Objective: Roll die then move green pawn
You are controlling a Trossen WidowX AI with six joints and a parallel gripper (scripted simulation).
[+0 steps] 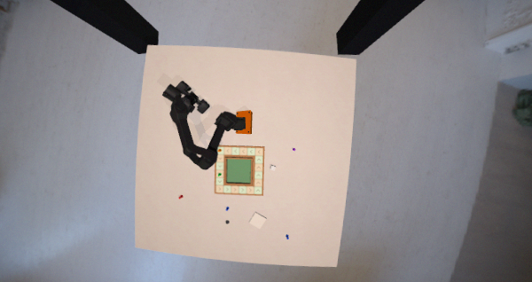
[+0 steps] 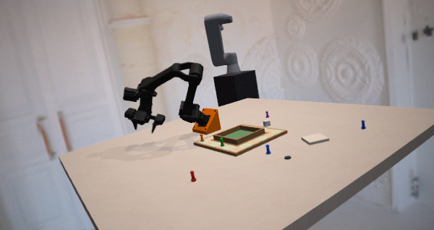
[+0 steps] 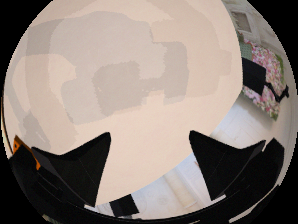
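The white die lies 430 mm ahead of my gripper tip, 410 mm to the left of it and 50 mm below it. Also, from my gripper tip: green-floored tray: 440 mm ahead, 220 mm to the left, 50 mm below; then orange pawn: 320 mm ahead, 110 mm to the left, 30 mm below; then green pawn: 460 mm ahead, 100 mm to the left, 30 mm below.
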